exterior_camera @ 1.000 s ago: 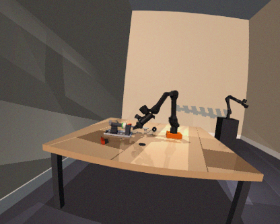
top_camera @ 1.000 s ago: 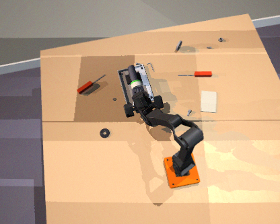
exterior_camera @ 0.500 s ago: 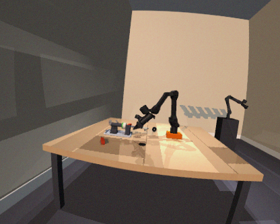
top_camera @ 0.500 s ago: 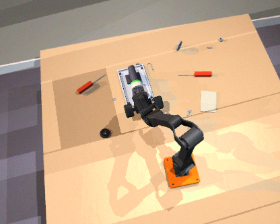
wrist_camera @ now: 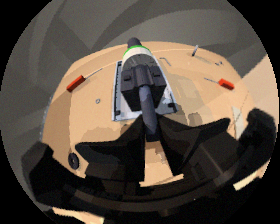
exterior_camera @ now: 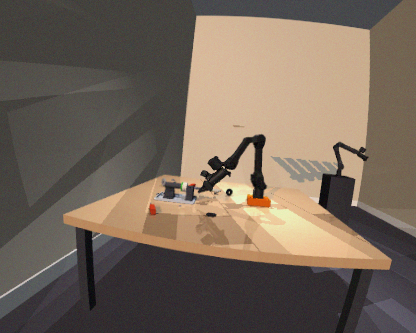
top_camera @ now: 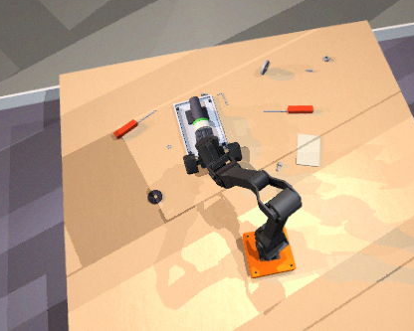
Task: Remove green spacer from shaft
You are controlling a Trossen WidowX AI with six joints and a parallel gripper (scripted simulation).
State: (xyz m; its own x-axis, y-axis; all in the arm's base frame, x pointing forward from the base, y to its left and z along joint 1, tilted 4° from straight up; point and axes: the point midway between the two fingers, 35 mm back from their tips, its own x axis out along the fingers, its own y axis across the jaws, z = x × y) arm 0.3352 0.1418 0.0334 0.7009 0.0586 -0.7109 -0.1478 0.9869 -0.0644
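Right now the dark shaft is 50 mm ahead of my gripper tip, 20 mm above it and 10 mm to the left of it. The rest, counted from my gripper tip: green spacer 100 mm ahead, 20 mm above, 10 mm to the left; then small screw 240 mm to the right, 70 mm behind, 50 mm below; then pale card 350 mm to the right, 50 mm below, 30 mm behind.
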